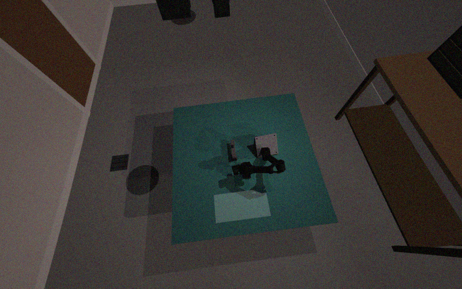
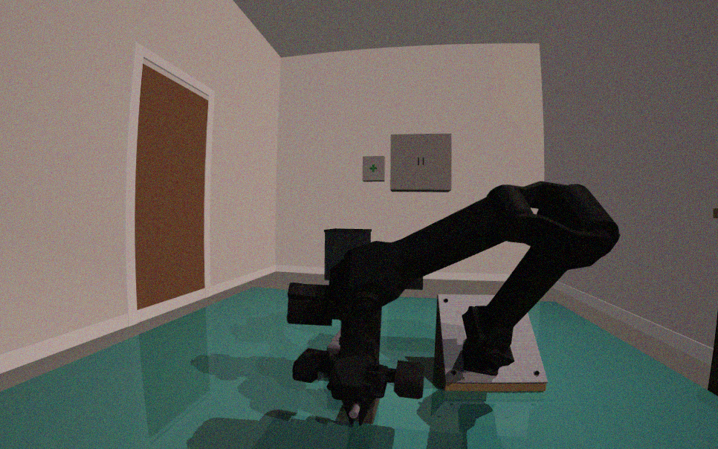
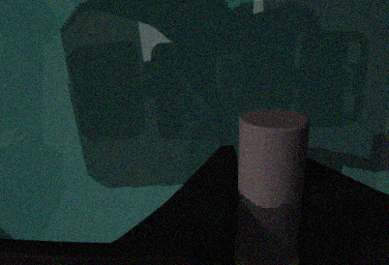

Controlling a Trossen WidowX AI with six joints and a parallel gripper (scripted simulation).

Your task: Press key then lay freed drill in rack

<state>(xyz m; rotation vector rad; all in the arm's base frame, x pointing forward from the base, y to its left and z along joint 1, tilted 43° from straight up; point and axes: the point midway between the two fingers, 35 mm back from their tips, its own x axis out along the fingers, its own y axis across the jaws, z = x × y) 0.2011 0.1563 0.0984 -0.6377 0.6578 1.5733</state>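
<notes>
The drill is 4 cm to the right of my gripper tip and 3 cm above it. The rest, counted from my gripper tip: brown rack: 5 cm to the right, 1 cm above; then grey block: 22 cm to the right, 8 cm ahead, 3 cm above.
</notes>
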